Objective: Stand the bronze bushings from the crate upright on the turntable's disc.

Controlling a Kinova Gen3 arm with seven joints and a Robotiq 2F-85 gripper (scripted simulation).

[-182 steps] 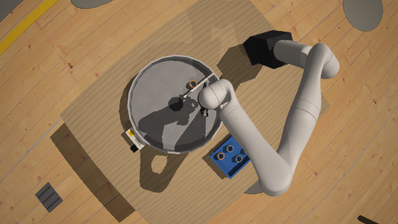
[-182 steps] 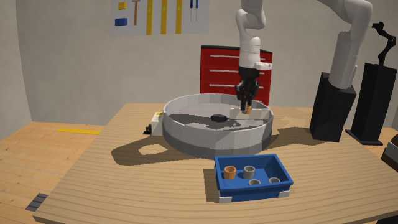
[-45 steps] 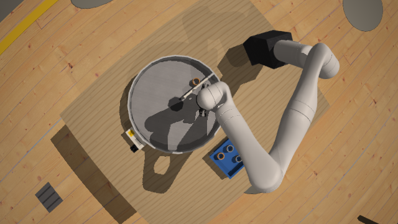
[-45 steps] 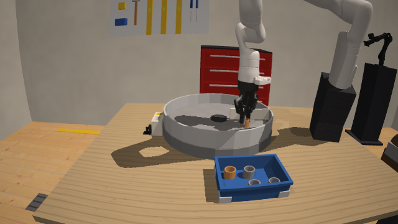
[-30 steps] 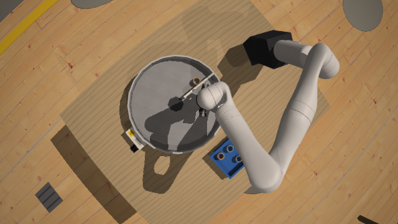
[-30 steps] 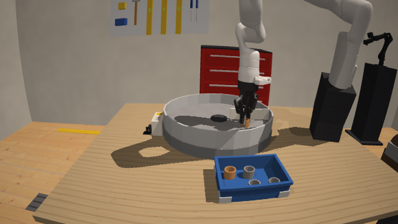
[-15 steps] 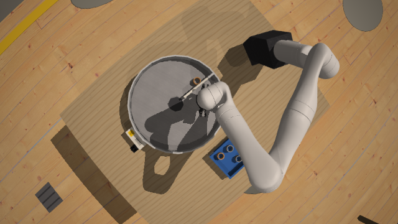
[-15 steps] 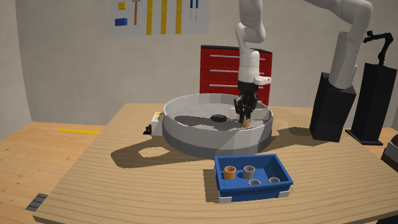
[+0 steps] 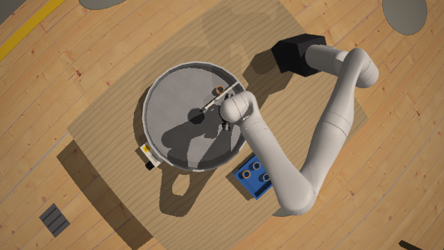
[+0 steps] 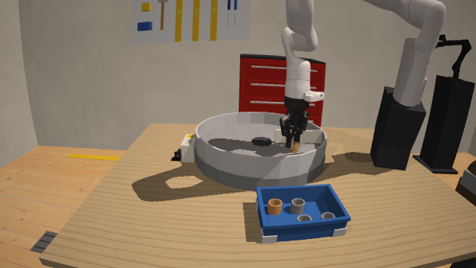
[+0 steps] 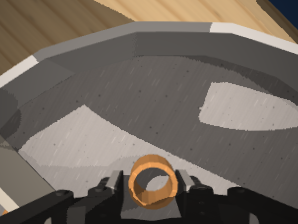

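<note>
My gripper is now 10 mm past the blue crate, 280 mm to the right of it and 60 mm above it. Also, from my hand: grey turntable disc 100 mm ahead, 50 mm to the right, 30 mm below.
</note>
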